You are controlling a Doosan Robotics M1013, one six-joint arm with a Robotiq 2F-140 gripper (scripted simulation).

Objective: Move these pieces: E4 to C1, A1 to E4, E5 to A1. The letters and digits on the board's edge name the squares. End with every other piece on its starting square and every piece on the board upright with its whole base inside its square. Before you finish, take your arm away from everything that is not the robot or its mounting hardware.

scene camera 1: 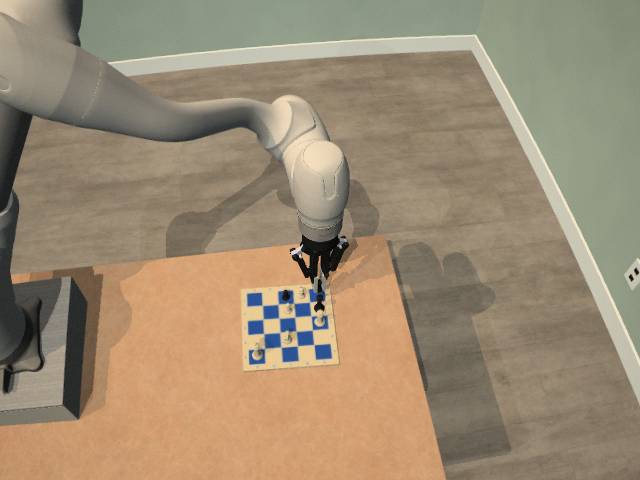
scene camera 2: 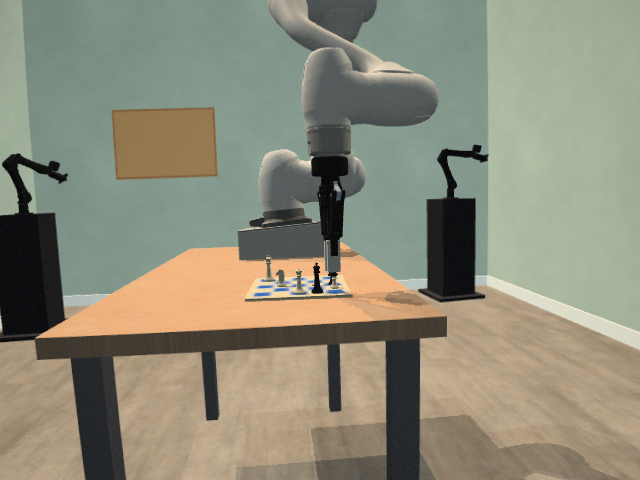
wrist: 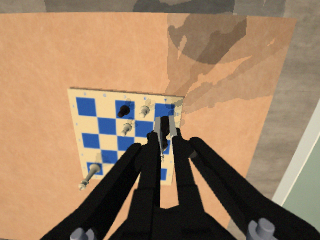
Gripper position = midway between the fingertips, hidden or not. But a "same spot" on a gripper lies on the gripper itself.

my gripper: scene camera 1; scene camera 2 332, 271; wrist
same spot on my gripper: [wrist: 245, 205] = [scene camera 1: 336, 246]
